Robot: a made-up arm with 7 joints. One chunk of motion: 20 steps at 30 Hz.
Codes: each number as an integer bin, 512 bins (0 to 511) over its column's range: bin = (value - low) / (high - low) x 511, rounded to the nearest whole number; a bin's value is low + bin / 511 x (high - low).
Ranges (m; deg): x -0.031..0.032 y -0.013..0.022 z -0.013..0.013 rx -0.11..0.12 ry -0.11..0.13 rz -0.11..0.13
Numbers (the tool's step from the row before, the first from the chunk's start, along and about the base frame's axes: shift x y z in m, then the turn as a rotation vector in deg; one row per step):
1: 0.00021 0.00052 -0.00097 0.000 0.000 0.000
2: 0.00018 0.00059 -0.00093 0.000 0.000 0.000
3: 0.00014 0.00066 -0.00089 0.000 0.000 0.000
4: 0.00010 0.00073 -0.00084 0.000 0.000 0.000
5: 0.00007 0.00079 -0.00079 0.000 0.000 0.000
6: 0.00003 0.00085 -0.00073 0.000 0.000 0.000
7: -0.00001 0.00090 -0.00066 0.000 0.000 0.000
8: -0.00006 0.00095 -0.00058 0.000 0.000 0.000
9: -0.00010 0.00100 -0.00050 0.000 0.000 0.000
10: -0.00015 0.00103 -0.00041 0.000 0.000 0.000
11: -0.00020 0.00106 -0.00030 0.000 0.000 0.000
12: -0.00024 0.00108 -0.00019 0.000 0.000 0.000
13: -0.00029 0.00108 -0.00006 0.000 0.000 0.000
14: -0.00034 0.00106 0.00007 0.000 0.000 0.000
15: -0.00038 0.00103 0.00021 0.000 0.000 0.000
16: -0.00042 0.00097 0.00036 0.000 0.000 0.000
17: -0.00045 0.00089 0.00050 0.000 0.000 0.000
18: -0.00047 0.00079 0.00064 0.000 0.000 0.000
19: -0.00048 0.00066 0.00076 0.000 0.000 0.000
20: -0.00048 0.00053 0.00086 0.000 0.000 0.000
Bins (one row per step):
1: 253 197 236 244 234 234
2: 253 198 237 244 234 234
3: 253 199 238 244 234 234
4: 252 200 239 244 234 234
5: 252 201 240 244 234 234
6: 252 202 241 244 234 234
7: 251 203 243 244 234 234
8: 251 204 244 244 234 234
9: 251 204 246 244 234 234
10: 250 205 247 244 234 234
11: 250 205 250 244 234 234
12: 249 206 252 244 234 234
13: 249 206 254 244 234 234
14: 249 205 257 244 234 234
15: 248 205 260 244 234 234
16: 248 204 263 244 234 234
17: 248 203 265 244 234 234
18: 248 201 268 244 234 234
19: 248 199 270 244 234 234
20: 248 198 272 244 234 234

